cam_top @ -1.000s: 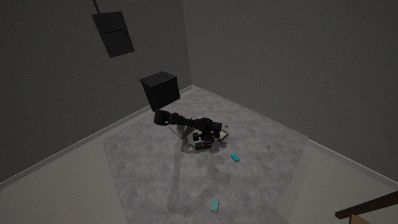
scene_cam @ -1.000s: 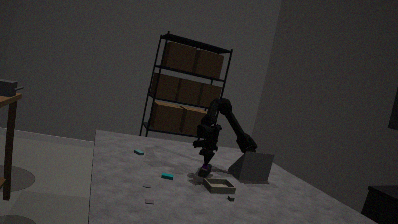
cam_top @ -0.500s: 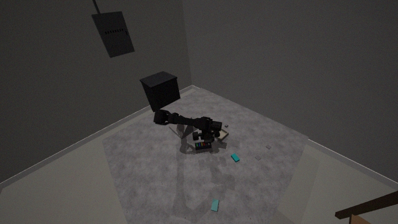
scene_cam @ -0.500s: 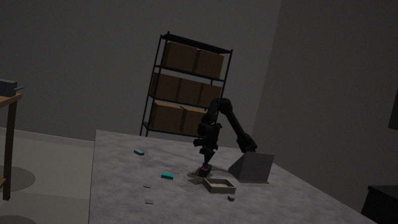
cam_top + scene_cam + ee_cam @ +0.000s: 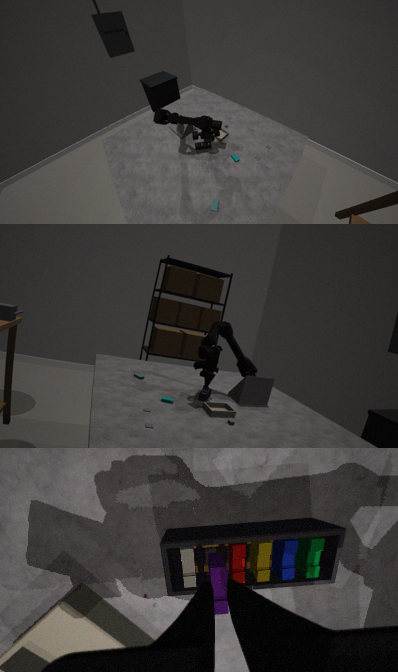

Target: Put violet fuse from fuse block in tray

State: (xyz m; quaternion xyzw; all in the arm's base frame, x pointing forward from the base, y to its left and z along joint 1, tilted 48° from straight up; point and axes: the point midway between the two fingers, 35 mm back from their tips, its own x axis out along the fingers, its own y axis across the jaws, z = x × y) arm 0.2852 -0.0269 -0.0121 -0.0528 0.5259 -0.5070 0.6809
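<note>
Now: the tan tray 160 mm to the left of my gripper tip and 70 mm below it. The rest, counted from my gripper tip: small dark chip 280 mm to the left, 60 mm below; violet fuse 10 mm below.
</note>
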